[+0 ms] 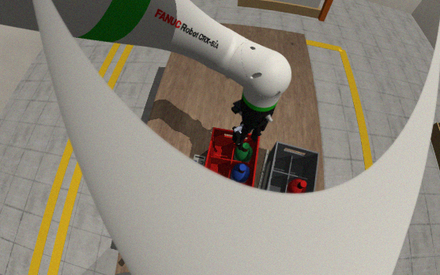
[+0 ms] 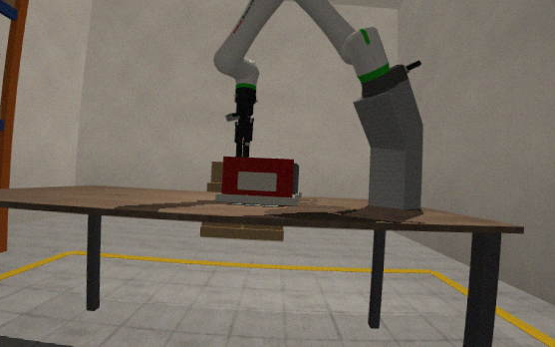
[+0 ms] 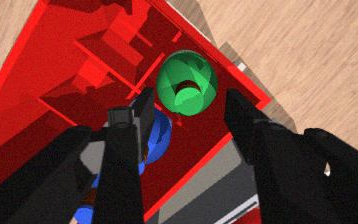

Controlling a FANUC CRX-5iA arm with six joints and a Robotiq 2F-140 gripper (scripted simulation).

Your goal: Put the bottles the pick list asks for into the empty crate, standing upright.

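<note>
My gripper is now 260 mm to the left of the white-label bottle, 150 mm past it and 120 mm above it. The rest, counted from my hand: red crate (130 mm below, 100 mm behind, 20 mm to the left); then green-label bottle (120 mm below); then blue-label bottle (120 mm below, 90 mm behind, 20 mm to the right).
</note>
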